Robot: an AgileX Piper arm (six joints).
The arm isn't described. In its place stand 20 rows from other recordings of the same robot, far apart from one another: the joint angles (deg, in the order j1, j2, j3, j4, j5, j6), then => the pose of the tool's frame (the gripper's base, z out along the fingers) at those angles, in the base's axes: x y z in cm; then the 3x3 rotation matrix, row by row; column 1 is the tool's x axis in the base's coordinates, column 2 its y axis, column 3 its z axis.
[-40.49 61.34 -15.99 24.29 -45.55 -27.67] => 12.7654 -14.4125 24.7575; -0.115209 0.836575 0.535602; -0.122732 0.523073 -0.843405; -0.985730 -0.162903 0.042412
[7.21 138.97 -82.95 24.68 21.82 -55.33] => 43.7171 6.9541 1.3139; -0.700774 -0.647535 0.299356; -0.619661 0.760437 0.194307; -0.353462 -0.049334 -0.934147
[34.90 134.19 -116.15 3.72 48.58 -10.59] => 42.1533 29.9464 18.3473; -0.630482 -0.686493 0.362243; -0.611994 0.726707 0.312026; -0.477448 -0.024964 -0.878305
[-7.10 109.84 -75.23 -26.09 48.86 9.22] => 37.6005 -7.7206 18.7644; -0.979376 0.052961 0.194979; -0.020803 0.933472 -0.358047; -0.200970 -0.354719 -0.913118
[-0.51 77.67 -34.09 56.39 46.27 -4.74] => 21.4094 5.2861 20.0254; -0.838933 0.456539 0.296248; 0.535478 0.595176 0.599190; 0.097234 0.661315 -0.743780
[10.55 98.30 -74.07 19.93 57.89 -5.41] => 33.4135 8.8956 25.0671; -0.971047 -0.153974 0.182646; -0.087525 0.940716 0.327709; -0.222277 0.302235 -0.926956
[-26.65 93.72 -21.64 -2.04 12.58 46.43] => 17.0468 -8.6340 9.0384; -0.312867 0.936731 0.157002; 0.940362 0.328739 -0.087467; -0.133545 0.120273 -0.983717
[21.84 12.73 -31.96 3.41 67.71 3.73] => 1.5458 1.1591 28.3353; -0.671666 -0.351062 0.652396; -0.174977 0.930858 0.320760; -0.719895 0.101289 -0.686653
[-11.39 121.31 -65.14 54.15 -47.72 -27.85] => 40.4076 -13.7072 13.9672; -0.111989 0.771759 0.625977; 0.235294 0.632620 -0.737854; -0.965451 0.064657 -0.252437
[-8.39 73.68 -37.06 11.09 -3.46 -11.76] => 25.9953 -3.9408 24.9078; -0.469764 0.150375 0.869890; 0.057118 0.988498 -0.140033; -0.880942 -0.016096 -0.472950
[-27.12 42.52 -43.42 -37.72 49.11 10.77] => 9.6491 -9.6706 34.1941; -0.712507 0.559527 0.423396; 0.088957 0.670580 -0.736485; -0.696004 -0.487086 -0.527566
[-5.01 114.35 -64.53 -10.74 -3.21 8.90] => 41.1445 -3.5116 14.2694; -0.664492 0.058444 0.745007; 0.026311 0.998149 -0.054836; -0.746832 -0.016836 -0.664799
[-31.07 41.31 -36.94 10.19 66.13 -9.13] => 9.4603 -3.9813 28.1657; -0.813479 0.382049 0.438509; 0.390333 0.917586 -0.075335; -0.431151 0.109882 -0.895564
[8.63 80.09 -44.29 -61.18 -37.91 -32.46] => 28.0892 9.2179 28.4693; 0.642194 -0.202959 0.739185; -0.754158 0.005349 0.656671; -0.137231 -0.979173 -0.149628
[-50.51 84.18 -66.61 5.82 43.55 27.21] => 20.2111 -23.5270 29.9496; -0.061178 0.910532 0.408887; 0.892329 0.233443 -0.386334; -0.447221 0.341226 -0.826776
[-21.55 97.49 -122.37 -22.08 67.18 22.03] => 31.4785 -15.8214 49.2112; -0.391379 0.713425 0.581247; 0.382968 0.700611 -0.602064; -0.836755 -0.013036 -0.547423
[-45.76 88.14 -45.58 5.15 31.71 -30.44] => 19.4180 -19.3247 18.6108; -0.894987 0.345966 0.281612; 0.290164 0.930977 -0.221556; -0.338825 -0.116577 -0.933599
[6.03 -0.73 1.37 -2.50 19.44 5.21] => 5.3191 0.4290 17.5331; -0.262714 -0.078121 0.961706; 0.022283 0.995960 0.086990; -0.964616 0.044283 -0.259912
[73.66 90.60 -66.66 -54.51 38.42 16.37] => 14.0585 31.5861 29.0175; 0.210848 -0.720092 0.661067; -0.874763 0.162828 0.456373; -0.436271 -0.674503 -0.595579
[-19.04 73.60 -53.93 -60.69 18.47 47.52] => 26.1561 -11.6861 32.7047; -0.489160 0.461494 0.740098; -0.040125 0.835742 -0.547654; -0.871271 -0.297587 -0.390294
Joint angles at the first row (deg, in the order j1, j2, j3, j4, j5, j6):
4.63 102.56 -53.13 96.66 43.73 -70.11
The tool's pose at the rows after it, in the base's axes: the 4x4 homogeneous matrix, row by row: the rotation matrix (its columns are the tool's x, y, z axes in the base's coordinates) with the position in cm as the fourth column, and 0 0 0 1 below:
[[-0.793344, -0.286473, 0.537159, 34.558], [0.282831, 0.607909, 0.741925, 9.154], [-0.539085, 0.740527, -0.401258, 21.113], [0, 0, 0, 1]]
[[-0.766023, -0.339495, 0.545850, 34.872], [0.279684, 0.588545, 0.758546, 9.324], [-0.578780, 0.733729, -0.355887, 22.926], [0, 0, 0, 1]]
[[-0.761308, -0.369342, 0.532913, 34.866], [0.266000, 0.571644, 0.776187, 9.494], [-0.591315, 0.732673, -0.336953, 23.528], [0, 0, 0, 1]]
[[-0.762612, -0.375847, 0.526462, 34.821], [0.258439, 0.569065, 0.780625, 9.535], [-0.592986, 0.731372, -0.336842, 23.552], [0, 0, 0, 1]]
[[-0.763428, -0.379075, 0.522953, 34.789], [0.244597, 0.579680, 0.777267, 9.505], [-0.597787, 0.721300, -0.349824, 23.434], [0, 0, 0, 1]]
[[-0.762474, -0.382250, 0.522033, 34.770], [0.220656, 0.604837, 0.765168, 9.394], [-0.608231, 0.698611, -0.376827, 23.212], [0, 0, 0, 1]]
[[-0.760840, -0.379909, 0.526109, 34.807], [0.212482, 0.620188, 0.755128, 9.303], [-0.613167, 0.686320, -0.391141, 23.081], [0, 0, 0, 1]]
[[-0.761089, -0.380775, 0.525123, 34.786], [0.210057, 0.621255, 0.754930, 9.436], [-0.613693, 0.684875, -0.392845, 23.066], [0, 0, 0, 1]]
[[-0.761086, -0.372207, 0.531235, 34.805], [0.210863, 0.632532, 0.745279, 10.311], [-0.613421, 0.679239, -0.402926, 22.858], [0, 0, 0, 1]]
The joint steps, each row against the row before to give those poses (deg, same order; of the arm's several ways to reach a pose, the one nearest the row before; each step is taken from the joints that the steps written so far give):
0.00 -1.51 -2.70 -0.27 0.74 0.00
0.00 -1.21 -2.11 -0.07 1.29 0.10
0.00 -0.26 -0.77 -0.47 1.50 0.00
0.00 0.00 -0.07 -0.36 0.38 0.00
0.00 0.00 0.00 -0.97 -0.35 0.02
0.00 -0.05 0.00 -1.79 -1.12 0.00
0.00 0.00 0.00 -0.74 -0.88 0.00
0.26 0.00 0.01 0.00 -0.23 0.00
1.83 0.23 -0.02 0.97 -2.30 -0.09

